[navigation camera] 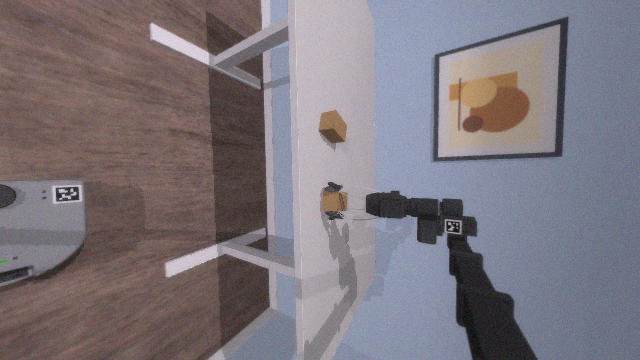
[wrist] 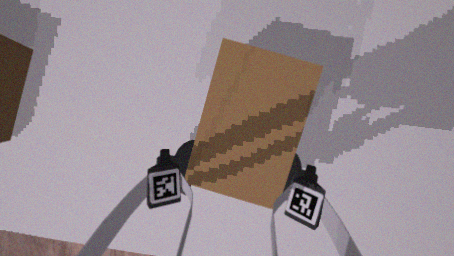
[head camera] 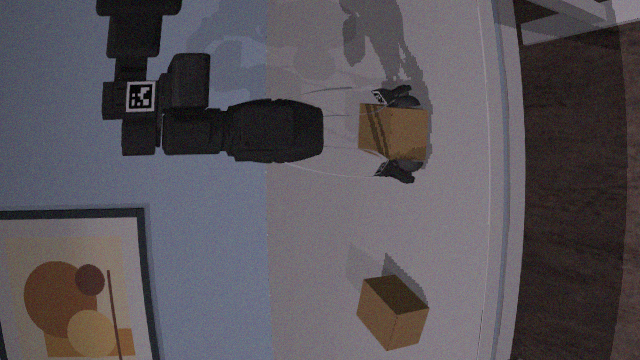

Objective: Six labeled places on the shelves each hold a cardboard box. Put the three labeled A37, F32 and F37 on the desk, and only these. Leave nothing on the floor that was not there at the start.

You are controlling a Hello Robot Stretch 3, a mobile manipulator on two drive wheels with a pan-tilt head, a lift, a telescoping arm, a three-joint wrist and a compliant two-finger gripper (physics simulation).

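Places are measured from the robot's base along level axes (x ahead, y left, z up), in metres.
Where they show: gripper, fingertip midpoint: [navigation camera: 325,200] [wrist: 236,161] [head camera: 419,133].
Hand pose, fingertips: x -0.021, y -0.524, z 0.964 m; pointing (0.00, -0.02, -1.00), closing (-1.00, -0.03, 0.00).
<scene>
After its pixels a point has its place.
My gripper [head camera: 395,135] {z 0.964, x -0.021, y -0.524 m} [navigation camera: 334,202] {z 0.964, x -0.021, y -0.524 m} [wrist: 236,161] {z 0.964, x -0.021, y -0.524 m} is shut on a cardboard box [head camera: 407,127] {z 0.988, x -0.028, y -0.513 m} [navigation camera: 330,200] {z 0.986, x -0.018, y -0.515 m} [wrist: 265,95] {z 1.005, x -0.032, y -0.580 m}, with one fingertip on each side. The held box is over the desk [head camera: 320,225] {z 0.950, x 0.130, y -0.847 m} [navigation camera: 330,60] {z 0.951, x 0.442, y -0.589 m} [wrist: 110,100] {z 0.950, x 0.094, y -0.558 m}, low and close to its top; whether it touches cannot be told. A second cardboard box [head camera: 375,315] {z 1.000, x 0.209, y -0.558 m} [navigation camera: 330,125] {z 0.990, x 0.203, y -0.510 m} [wrist: 11,90] {z 0.961, x 0.178, y -0.557 m} sits on the desk, apart from the held one and turned at an angle in the head view. No label shows on either box. The shelves do not show in these views.
A blue wall [head camera: 210,240] {z 1.087, x 0.210, y -1.200 m} [navigation camera: 400,75] {z 1.089, x 0.621, y -1.194 m} with a framed picture [head camera: 141,260] {z 1.272, x 0.249, y -1.176 m} [navigation camera: 560,90] {z 1.689, x 0.390, y -1.174 m} stands behind the desk. White desk legs [navigation camera: 180,44] rest on the wooden floor [head camera: 565,200] {z 0.001, x 0.147, y -0.986 m} [navigation camera: 125,125] {z 0.000, x 0.297, y -0.319 m}. My grey base [navigation camera: 45,220] {z 0.160, x -0.084, y -0.085 m} is in front of the desk.
</scene>
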